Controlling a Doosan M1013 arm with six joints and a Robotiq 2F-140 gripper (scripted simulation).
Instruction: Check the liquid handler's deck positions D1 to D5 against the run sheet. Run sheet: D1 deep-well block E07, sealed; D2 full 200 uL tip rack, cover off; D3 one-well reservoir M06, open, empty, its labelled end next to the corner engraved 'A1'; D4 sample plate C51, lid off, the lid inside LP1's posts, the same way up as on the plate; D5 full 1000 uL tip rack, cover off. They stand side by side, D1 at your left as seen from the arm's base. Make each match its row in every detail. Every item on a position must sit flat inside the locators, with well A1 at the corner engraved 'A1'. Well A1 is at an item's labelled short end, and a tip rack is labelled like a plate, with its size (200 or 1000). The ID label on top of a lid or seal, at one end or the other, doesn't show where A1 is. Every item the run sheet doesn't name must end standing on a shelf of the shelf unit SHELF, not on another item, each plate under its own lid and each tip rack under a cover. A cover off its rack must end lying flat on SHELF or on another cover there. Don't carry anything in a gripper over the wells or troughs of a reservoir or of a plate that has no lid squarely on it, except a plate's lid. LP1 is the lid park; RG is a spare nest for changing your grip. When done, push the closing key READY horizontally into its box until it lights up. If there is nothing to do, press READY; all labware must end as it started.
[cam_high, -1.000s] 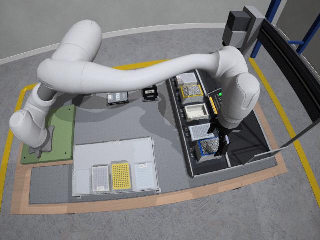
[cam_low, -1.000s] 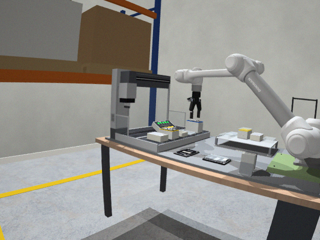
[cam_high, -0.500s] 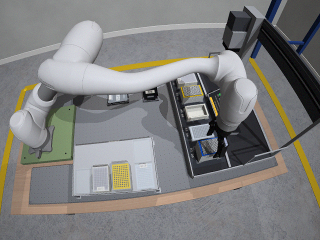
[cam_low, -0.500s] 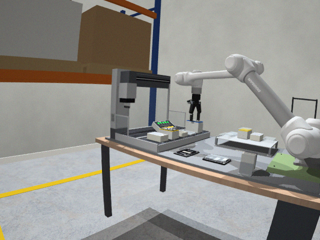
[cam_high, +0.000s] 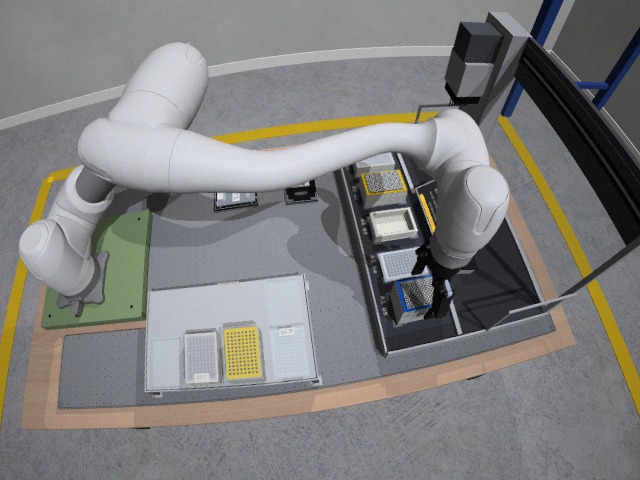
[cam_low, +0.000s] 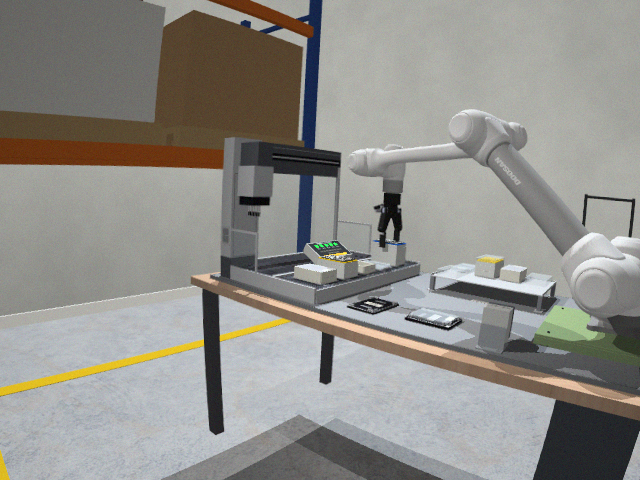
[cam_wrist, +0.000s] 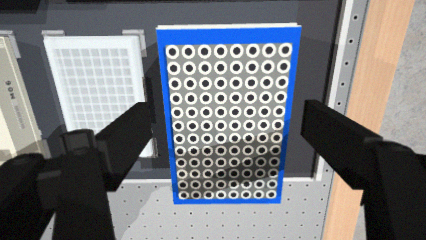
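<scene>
Right now my hand is 1 cm past the blue 1000 uL tip rack, 1 cm to the left of it and 3 cm above it. Round my hand: yellow tip rack: 1 cm behind, 37 cm to the left, 5 cm below; then cream reservoir: 25 cm to the left, 9 cm below; then sample plate: 12 cm to the left, 9 cm below.
</scene>
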